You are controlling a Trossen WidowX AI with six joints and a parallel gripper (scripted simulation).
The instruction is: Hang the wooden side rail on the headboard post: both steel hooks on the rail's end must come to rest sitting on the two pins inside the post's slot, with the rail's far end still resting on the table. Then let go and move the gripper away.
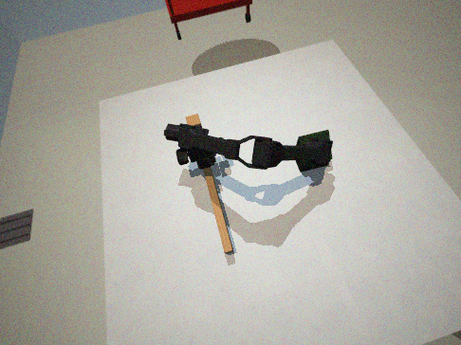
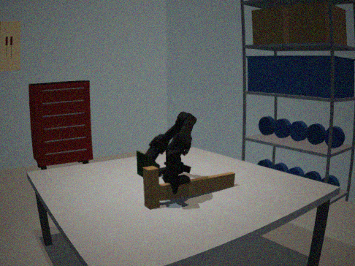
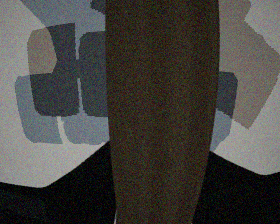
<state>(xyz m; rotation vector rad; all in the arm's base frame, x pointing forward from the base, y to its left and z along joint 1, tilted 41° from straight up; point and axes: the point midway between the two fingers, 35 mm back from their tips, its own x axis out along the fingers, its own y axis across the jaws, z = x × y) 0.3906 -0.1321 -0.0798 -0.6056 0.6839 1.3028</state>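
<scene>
My gripper tip is now 110 mm to the left of the headboard post, 40 mm below it and 10 mm past it.
</scene>
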